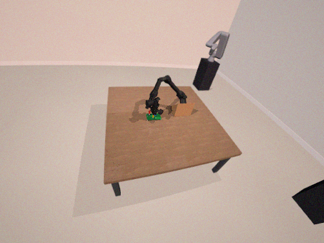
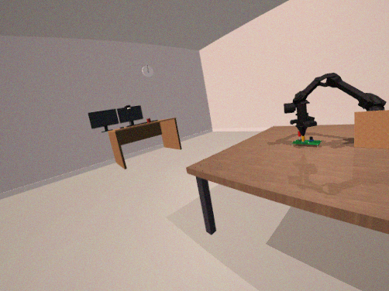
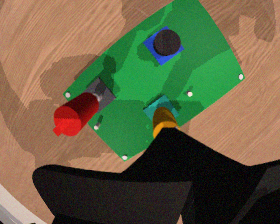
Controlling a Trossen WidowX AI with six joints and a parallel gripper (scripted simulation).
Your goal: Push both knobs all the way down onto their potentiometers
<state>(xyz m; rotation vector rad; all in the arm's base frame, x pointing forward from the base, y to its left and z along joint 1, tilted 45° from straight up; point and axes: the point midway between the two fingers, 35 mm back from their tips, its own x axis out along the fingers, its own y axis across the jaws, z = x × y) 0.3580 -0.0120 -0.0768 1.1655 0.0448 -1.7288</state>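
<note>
The yellow knob lies 10 mm below my gripper tip. Also, from my gripper tip: red knob (30 mm ahead, 50 mm to the right).
</note>
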